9 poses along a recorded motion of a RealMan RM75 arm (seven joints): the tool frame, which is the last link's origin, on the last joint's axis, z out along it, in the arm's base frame.
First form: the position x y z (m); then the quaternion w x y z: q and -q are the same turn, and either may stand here.
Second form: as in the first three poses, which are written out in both.
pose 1, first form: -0.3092 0.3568 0.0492 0.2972 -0.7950 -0.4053 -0.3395
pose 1, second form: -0.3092 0.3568 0.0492 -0.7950 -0.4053 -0.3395 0.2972
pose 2, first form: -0.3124 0.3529 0.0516 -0.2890 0.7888 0.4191 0.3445
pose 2, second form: -0.3124 0.3529 0.0516 -0.7888 -0.4191 -0.3445 0.2890
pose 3, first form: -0.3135 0.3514 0.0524 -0.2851 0.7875 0.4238 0.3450
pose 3, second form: -0.3135 0.3514 0.0524 -0.7875 -0.4238 -0.3450 0.2851
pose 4, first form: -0.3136 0.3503 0.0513 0.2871 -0.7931 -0.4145 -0.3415
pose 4, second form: -0.3136 0.3503 0.0513 -0.7931 -0.4145 -0.3415 0.2871
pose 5, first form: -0.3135 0.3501 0.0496 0.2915 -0.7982 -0.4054 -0.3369
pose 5, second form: -0.3135 0.3501 0.0496 -0.7982 -0.4054 -0.3369 0.2915
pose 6, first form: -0.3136 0.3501 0.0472 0.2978 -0.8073 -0.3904 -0.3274
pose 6, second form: -0.3136 0.3501 0.0472 -0.8073 -0.3904 -0.3274 0.2978
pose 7, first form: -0.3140 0.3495 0.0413 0.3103 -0.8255 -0.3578 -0.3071
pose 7, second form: -0.3140 0.3495 0.0413 -0.8255 -0.3578 -0.3071 0.3103
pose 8, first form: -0.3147 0.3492 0.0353 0.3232 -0.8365 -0.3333 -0.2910
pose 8, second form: -0.3147 0.3492 0.0353 -0.8365 -0.3333 -0.2910 0.3232
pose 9, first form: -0.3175 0.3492 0.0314 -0.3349 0.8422 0.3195 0.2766
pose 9, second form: -0.3175 0.3492 0.0314 -0.8422 -0.3195 -0.2766 0.3349
